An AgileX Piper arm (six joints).
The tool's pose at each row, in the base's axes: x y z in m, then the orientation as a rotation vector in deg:
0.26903, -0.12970, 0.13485, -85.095, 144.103, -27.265
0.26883, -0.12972, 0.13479, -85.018, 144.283, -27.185
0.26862, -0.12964, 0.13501, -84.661, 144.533, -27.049
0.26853, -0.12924, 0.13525, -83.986, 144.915, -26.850
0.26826, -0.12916, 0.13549, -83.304, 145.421, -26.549
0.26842, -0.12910, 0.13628, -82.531, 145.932, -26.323
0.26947, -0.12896, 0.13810, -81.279, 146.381, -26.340
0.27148, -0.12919, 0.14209, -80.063, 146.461, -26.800
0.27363, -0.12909, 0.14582, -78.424, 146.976, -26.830
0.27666, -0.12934, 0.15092, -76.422, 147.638, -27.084
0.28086, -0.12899, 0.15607, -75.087, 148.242, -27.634
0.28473, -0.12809, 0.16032, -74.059, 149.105, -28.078
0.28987, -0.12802, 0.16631, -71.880, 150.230, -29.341
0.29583, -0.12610, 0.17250, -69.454, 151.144, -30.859
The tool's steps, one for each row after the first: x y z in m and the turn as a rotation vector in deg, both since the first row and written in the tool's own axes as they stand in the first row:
0.00011, 0.00018, 0.00000, -0.108, 0.073, 0.094
0.00015, 0.00030, -0.00029, -0.196, 0.091, 0.388
-0.00016, 0.00047, -0.00061, -0.290, 0.088, 0.919
-0.00010, 0.00064, -0.00094, -0.498, 0.130, 1.488
-0.00022, 0.00025, -0.00163, -0.646, 0.189, 2.110
-0.00084, -0.00120, -0.00302, -0.507, 0.186, 3.008
-0.00159, -0.00439, -0.00607, 0.027, 0.129, 3.774
-0.00269, -0.00745, -0.00889, 0.238, 0.096, 4.938
-0.00391, -0.01189, -0.01265, 0.576, 0.201, 6.348
-0.00622, -0.01703, -0.01619, 0.899, 0.585, 7.281
-0.00885, -0.02132, -0.01910, 0.944, 1.200, 8.064
-0.01136, -0.02766, -0.02308, 1.550, 2.145, 9.563
-0.01589, -0.03390, -0.02733, 2.435, 3.032, 11.156

